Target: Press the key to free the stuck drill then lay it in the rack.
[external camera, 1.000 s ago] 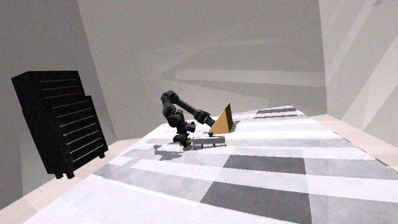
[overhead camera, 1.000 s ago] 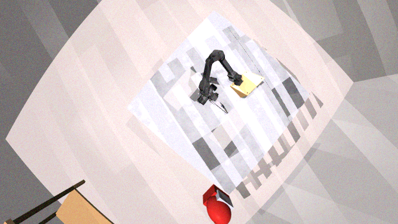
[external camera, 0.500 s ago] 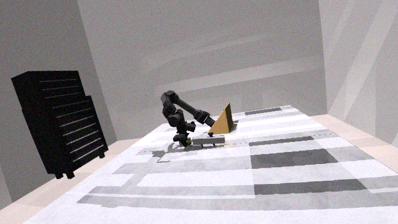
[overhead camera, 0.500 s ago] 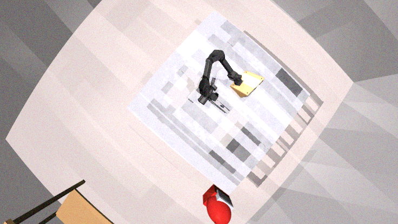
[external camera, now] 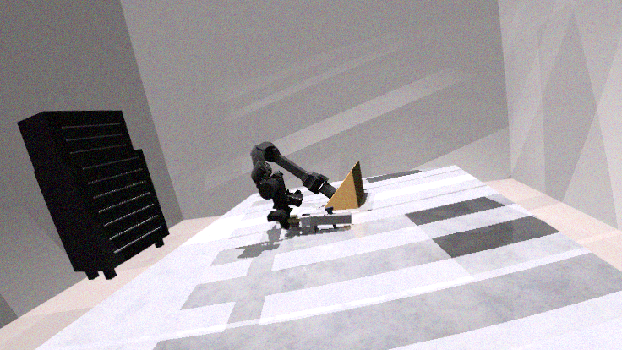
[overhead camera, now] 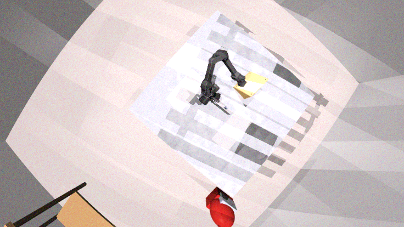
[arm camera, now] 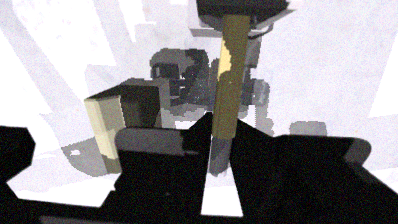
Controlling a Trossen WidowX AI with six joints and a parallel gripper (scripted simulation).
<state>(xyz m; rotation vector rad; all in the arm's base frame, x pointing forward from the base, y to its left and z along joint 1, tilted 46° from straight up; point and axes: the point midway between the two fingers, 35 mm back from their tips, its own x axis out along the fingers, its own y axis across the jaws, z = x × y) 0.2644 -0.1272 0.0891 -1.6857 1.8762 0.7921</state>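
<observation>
The olive block lies 7 cm behind my gripper tip and 2 cm to the right of it. From my gripper tip the other things lie so: dark key (18 cm to the left, 3 cm above); drill (4 cm to the left, 3 cm above).
</observation>
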